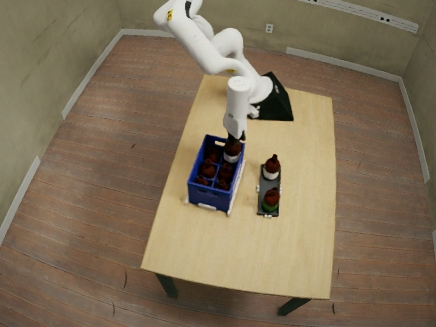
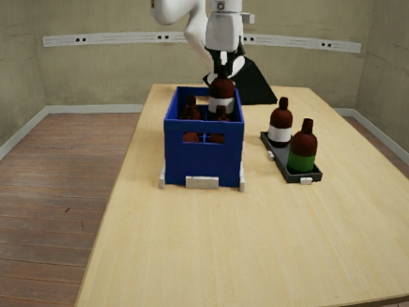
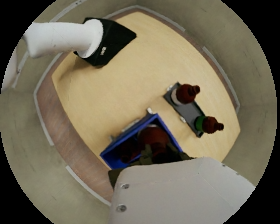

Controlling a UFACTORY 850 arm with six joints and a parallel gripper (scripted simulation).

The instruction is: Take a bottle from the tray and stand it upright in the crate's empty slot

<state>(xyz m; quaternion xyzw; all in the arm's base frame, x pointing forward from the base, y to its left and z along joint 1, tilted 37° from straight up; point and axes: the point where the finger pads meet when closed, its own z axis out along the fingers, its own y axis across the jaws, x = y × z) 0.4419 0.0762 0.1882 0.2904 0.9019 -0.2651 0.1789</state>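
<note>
My gripper is now 9 cm short of the blue crate, 5 cm to the left of it and 17 cm above it. From my hand the other things lie so: dark tray (7 cm ahead, 21 cm to the left, 24 cm below).
</note>
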